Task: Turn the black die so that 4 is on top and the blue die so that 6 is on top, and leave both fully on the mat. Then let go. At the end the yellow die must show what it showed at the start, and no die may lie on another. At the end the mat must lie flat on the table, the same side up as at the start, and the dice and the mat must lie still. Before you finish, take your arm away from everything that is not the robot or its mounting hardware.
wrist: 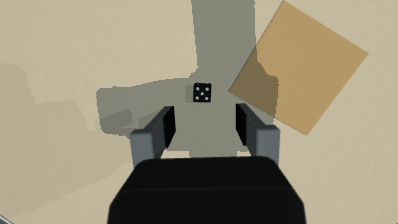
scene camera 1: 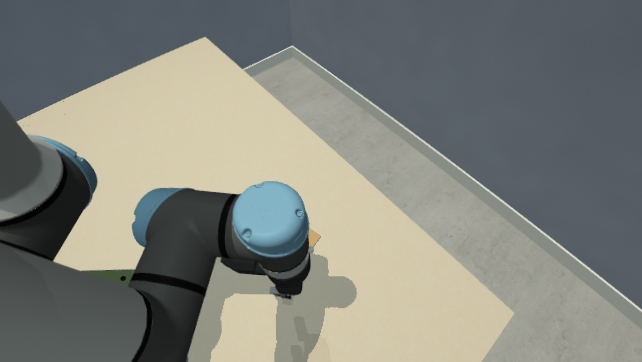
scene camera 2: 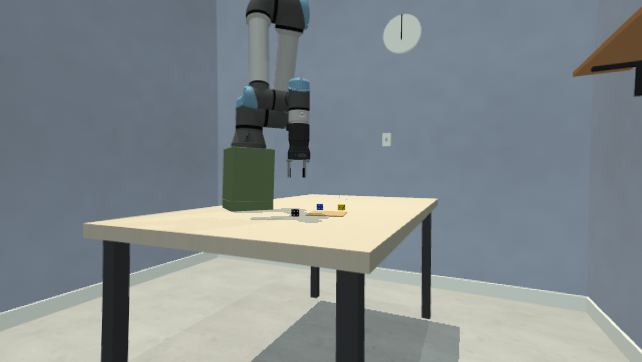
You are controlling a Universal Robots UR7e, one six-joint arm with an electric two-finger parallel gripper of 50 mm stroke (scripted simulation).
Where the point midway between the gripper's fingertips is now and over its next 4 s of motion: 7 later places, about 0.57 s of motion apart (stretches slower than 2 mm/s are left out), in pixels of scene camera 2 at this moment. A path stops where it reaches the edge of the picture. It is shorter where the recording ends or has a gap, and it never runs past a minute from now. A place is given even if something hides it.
My gripper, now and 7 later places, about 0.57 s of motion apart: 296,177; 296,181; 296,193; 296,204; 297,206; 301,205; 309,203; 316,202
